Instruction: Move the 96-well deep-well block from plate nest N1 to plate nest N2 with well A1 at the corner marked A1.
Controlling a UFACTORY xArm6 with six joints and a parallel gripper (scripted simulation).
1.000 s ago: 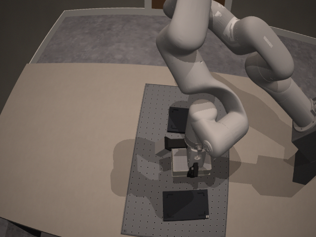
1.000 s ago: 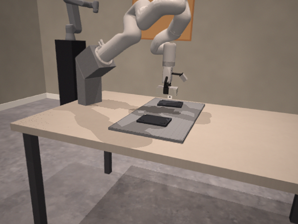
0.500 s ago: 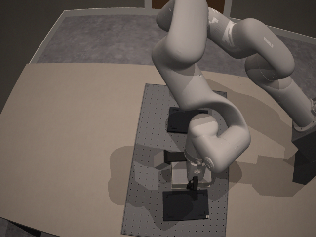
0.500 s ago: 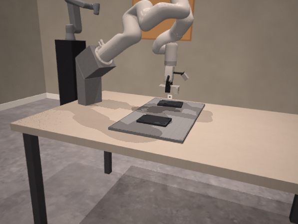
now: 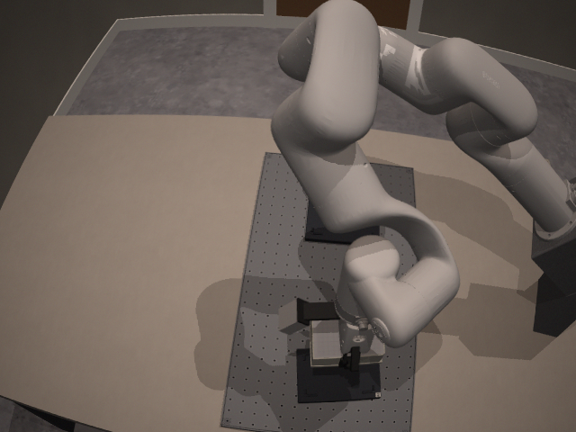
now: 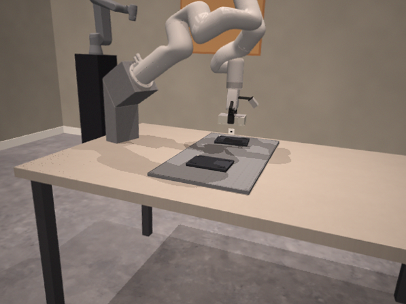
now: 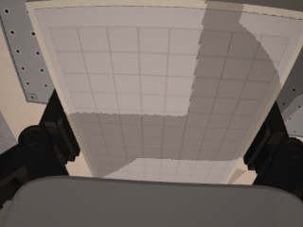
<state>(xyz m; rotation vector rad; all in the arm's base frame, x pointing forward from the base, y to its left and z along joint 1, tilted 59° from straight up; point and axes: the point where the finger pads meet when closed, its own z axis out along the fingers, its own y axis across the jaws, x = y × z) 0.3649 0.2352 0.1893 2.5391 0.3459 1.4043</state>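
The plate nest N2 is 110 mm below my hand and 30 mm to the left of it. From my hand the other things lie so: plate nest N1: 340 mm to the right, 110 mm below, 40 mm ahead; white corner mark: 110 mm below, 90 mm behind, 70 mm to the left; 96-well deep-well block: right at my hand.
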